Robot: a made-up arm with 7 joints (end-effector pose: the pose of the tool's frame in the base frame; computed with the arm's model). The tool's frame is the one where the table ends.
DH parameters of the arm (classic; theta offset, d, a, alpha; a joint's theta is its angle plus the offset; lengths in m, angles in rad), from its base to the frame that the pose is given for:
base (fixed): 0 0.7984 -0.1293 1.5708
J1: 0 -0.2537 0.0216 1.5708
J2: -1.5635 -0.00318 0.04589 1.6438
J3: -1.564 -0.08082 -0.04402 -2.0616
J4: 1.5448 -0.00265 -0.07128 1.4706
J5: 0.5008 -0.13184 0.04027 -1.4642
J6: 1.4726 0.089 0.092 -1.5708
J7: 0 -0.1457 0.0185 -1.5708
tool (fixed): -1.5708 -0.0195 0 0
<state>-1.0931 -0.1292 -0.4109 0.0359 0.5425 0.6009 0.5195</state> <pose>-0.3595 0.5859 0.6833 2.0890 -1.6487 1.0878</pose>
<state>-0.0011 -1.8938 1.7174 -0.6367 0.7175 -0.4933 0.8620</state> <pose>0.0154 0.5171 0.6407 0.5337 -1.0067 0.1243</pose>
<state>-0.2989 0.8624 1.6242 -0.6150 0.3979 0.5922 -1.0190</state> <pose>-0.1990 -0.1029 0.7323 0.3400 -0.4634 1.9259</pose>
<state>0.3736 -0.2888 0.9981 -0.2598 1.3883 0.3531 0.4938</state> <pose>0.0323 0.0538 0.5278 -1.2149 -0.7922 -2.1769</pose>
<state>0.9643 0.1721 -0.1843 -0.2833 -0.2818 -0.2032 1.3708</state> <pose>0.2172 0.2940 0.9260 -1.9039 -0.4985 2.0535</pose>
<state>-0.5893 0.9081 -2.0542 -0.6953 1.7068 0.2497 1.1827</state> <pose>0.3246 0.3988 0.7645 1.0960 0.8449 -2.6229</pose>
